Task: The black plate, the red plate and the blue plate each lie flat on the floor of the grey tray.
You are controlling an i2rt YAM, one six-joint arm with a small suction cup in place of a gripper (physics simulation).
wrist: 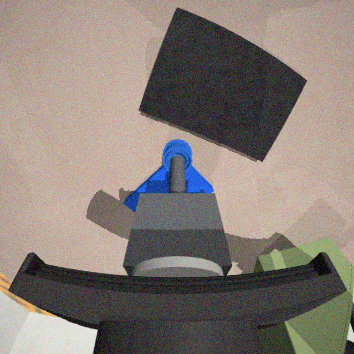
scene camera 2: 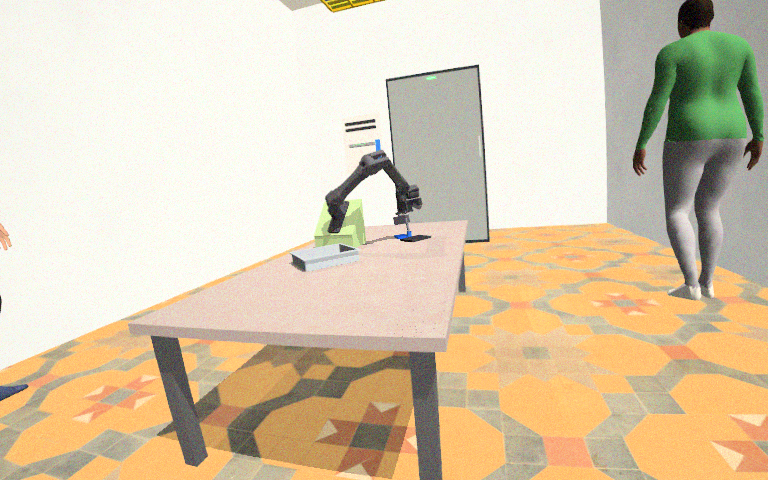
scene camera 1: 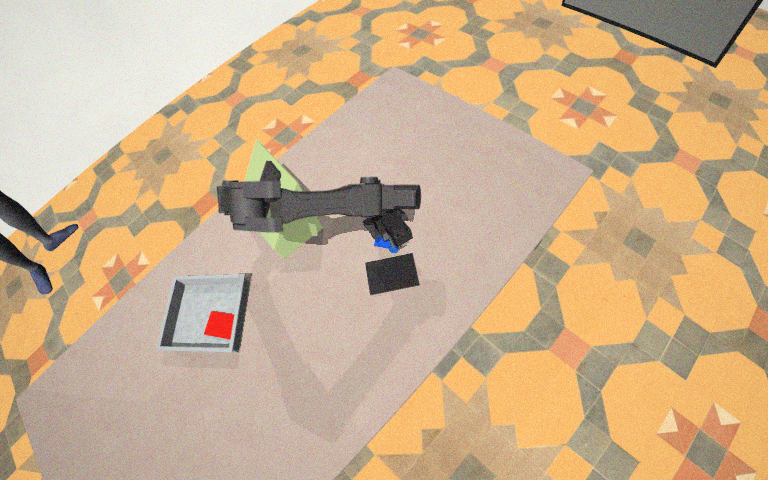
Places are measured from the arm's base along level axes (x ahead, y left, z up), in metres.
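Pixels of known places: hand, its tool point: [wrist: 176,148] [scene camera 2: 409,236] [scene camera 1: 394,249]; arm's base, origin of its link: [wrist: 317,346] [scene camera 2: 339,217].
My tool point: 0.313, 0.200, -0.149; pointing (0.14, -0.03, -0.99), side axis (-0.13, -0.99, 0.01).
Ahead of a thing's pixels: the offset from my tool point to its top centre, as dx, dy, dz. Level surfaces: height alone.
The suction cup [scene camera 1: 393,249] [scene camera 2: 408,233] [wrist: 177,151] of my gripper is down at one corner of the blue plate {-0.055, +0.019, +0.003} [scene camera 1: 381,243] [scene camera 2: 399,236] [wrist: 197,185] and appears to be touching it; the plate lies at table level and the arm hides part of it. The black plate {+0.052, -0.053, +0.004} [scene camera 1: 392,273] [scene camera 2: 416,238] [wrist: 222,85] lies flat on the table beside the blue plate, a small gap away. The red plate {-0.146, -0.524, +0.006} [scene camera 1: 219,324] lies flat on the floor of the grey tray {-0.202, -0.549, +0.043} [scene camera 1: 195,348] [scene camera 2: 328,262], near one corner; in the second scene view the tray wall hides it.
A light-green block with sloping faces [scene camera 1: 291,242] [scene camera 2: 339,238] [wrist: 320,270] stands on the table {dz -0.007} [scene camera 1: 453,141] [scene camera 2: 339,305] by the arm's base. The tray's raised walls stand on the side of the block away from the door. A person in a green top [scene camera 2: 707,84] stands beyond the table.
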